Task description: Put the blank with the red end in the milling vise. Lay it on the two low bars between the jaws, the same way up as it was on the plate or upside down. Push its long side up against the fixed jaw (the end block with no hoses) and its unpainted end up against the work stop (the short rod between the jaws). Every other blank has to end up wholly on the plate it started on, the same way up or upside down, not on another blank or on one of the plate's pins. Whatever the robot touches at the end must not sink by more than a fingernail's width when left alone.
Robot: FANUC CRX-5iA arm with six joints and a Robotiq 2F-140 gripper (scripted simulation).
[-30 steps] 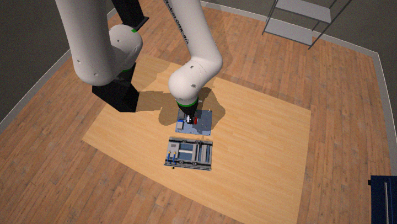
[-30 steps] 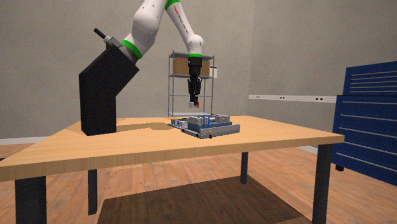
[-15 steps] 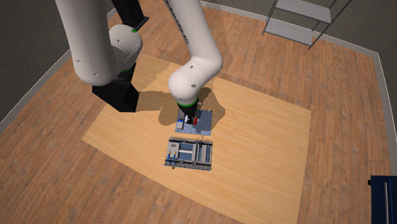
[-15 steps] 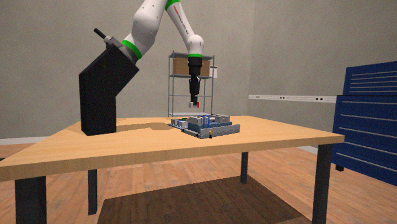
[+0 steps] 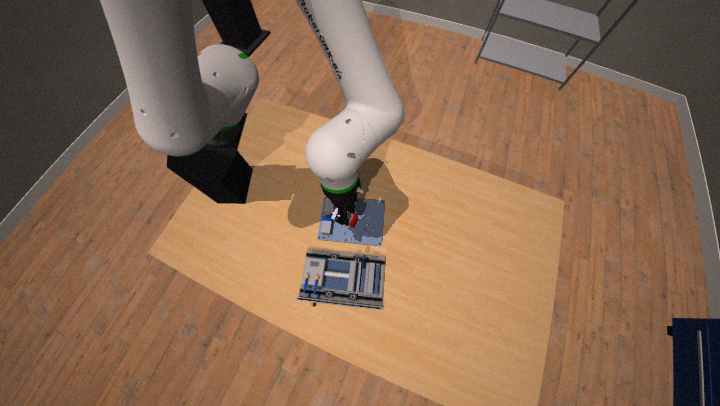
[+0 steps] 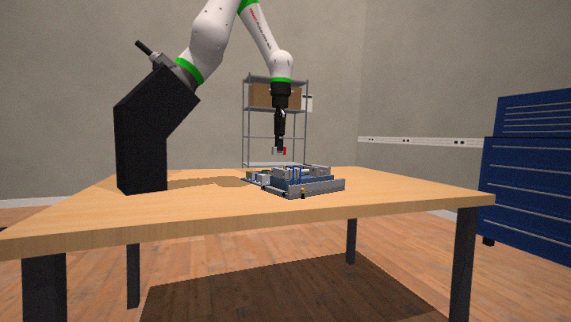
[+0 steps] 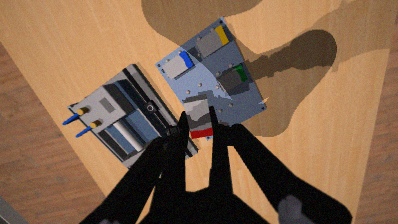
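The red-ended blank is 3 cm below my hand. The rest, counted from my hand: work stop rod 11 cm to the right, 10 cm below, 10 cm ahead; blue-ended blank 16 cm below, 9 cm behind, 2 cm to the right; green-ended blank 16 cm below, 9 cm to the left, 3 cm behind.
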